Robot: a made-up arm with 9 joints.
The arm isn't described. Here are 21 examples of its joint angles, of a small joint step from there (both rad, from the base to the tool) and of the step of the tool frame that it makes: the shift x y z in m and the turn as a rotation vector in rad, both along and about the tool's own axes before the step.
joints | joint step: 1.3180 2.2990 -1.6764 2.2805 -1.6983 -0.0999 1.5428 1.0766 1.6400 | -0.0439 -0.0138 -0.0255 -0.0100 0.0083 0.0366 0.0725 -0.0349 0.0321
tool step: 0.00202 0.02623 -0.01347 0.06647 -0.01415 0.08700
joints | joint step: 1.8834 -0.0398 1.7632 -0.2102 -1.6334 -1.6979 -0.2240 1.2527 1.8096 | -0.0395 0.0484 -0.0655 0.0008 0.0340 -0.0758 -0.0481 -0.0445 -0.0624
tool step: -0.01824 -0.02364 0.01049 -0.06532 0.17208 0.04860
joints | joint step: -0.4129 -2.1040 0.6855 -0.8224 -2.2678 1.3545 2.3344 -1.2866 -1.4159 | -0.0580 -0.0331 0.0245 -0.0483 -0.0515 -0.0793 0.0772 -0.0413 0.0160
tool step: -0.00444 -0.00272 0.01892 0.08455 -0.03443 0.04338
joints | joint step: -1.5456 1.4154 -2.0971 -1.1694 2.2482 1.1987 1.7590 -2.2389 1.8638 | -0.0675 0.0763 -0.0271 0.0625 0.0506 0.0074 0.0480 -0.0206 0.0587
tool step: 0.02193 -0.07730 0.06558 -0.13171 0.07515 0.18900
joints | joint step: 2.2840 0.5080 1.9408 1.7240 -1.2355 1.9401 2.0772 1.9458 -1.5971 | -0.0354 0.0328 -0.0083 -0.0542 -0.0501 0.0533 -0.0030 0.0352 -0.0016
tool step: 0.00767 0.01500 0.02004 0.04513 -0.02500 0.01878
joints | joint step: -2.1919 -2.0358 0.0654 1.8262 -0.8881 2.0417 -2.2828 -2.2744 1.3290 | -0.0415 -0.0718 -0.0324 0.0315 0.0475 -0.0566 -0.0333 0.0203 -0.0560
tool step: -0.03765 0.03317 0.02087 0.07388 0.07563 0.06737
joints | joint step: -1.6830 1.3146 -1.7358 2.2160 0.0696 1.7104 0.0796 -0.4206 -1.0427 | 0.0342 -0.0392 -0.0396 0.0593 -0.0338 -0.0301 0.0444 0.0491 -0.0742
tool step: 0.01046 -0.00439 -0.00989 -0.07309 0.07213 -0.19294
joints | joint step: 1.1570 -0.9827 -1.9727 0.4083 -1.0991 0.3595 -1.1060 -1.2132 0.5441 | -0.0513 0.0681 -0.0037 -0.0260 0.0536 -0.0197 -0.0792 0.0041 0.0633
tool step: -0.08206 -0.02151 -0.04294 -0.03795 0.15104 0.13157
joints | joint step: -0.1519 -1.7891 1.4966 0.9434 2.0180 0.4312 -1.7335 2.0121 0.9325 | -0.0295 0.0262 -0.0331 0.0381 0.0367 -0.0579 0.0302 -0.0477 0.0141
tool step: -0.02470 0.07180 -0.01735 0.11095 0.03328 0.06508
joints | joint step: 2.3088 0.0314 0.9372 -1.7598 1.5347 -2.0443 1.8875 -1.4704 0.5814 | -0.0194 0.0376 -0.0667 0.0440 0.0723 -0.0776 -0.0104 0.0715 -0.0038
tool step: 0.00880 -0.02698 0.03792 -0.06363 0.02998 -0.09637
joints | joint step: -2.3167 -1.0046 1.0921 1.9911 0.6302 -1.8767 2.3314 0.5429 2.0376 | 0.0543 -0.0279 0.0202 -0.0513 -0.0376 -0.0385 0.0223 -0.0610 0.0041
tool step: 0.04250 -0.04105 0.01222 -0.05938 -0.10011 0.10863
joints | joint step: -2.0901 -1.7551 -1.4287 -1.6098 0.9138 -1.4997 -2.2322 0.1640 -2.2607 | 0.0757 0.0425 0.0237 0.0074 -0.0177 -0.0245 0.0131 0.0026 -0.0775
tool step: -0.01814 0.00926 0.08098 0.07742 0.08253 -0.04912
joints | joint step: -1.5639 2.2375 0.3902 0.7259 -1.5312 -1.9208 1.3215 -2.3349 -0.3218 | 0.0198 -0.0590 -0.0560 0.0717 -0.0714 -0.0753 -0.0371 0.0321 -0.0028
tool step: -0.00441 0.00344 -0.00744 0.00912 -0.01345 -0.24523
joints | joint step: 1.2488 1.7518 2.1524 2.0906 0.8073 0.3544 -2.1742 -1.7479 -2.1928 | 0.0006 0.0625 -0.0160 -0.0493 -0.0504 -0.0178 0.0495 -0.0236 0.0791
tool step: -0.04927 -0.01751 0.02735 0.06309 0.00825 0.15944
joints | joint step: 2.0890 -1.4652 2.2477 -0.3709 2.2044 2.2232 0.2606 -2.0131 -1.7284 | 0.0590 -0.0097 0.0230 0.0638 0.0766 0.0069 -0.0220 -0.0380 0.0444
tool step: -0.01510 0.00729 -0.02640 -0.03550 -0.05532 0.10550
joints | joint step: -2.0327 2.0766 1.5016 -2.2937 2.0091 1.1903 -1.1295 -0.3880 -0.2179 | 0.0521 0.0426 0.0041 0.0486 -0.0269 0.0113 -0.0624 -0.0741 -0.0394
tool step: 0.00528 -0.07246 -0.04842 -0.15781 0.00099 -0.03550
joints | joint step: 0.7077 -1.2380 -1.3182 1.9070 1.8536 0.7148 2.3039 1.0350 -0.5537 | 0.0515 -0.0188 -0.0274 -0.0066 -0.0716 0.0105 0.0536 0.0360 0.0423
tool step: -0.01593 -0.01838 0.00942 0.00509 0.00618 0.03884
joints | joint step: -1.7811 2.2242 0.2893 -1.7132 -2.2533 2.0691 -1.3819 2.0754 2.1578 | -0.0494 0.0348 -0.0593 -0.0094 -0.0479 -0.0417 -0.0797 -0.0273 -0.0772
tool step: -0.00816 -0.02137 0.04901 -0.12791 0.04099 -0.03649
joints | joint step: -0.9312 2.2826 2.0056 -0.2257 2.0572 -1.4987 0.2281 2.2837 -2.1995 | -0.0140 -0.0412 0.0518 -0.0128 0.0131 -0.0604 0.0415 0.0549 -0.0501
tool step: 0.09313 0.02642 -0.02428 0.06872 -0.09778 -0.06688
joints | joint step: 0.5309 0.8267 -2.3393 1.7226 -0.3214 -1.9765 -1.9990 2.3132 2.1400 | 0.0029 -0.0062 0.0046 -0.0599 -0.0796 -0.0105 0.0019 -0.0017 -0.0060
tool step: -0.01873 0.04086 0.00005 0.08630 0.04302 -0.00651
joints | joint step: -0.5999 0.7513 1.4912 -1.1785 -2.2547 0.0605 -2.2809 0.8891 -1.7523 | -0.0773 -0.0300 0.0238 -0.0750 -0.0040 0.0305 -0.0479 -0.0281 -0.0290
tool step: 0.02568 0.00441 -0.04598 0.05719 -0.10415 -0.06897
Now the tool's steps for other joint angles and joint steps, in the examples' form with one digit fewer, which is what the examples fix.
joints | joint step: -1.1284 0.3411 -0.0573 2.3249 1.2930 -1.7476 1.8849 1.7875 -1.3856 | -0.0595 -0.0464 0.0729 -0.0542 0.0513 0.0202 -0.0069 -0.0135 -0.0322
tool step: -0.0099 0.0466 0.0959 0.1525 0.0545 0.0168
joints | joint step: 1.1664 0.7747 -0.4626 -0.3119 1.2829 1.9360 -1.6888 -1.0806 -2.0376 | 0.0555 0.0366 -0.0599 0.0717 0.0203 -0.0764 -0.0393 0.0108 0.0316
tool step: -0.0822 -0.0058 -0.0025 -0.0172 0.1009 0.0580
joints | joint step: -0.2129 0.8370 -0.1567 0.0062 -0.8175 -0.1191 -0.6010 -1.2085 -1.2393 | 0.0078 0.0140 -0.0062 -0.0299 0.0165 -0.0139 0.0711 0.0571 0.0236
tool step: 0.0350 -0.0040 0.0141 0.0340 -0.0215 -0.0198
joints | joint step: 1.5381 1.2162 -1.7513 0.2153 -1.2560 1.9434 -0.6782 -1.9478 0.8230 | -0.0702 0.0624 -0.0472 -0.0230 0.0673 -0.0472 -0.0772 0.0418 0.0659
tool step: 0.0006 -0.0151 -0.0266 0.0178 0.0127 0.0877
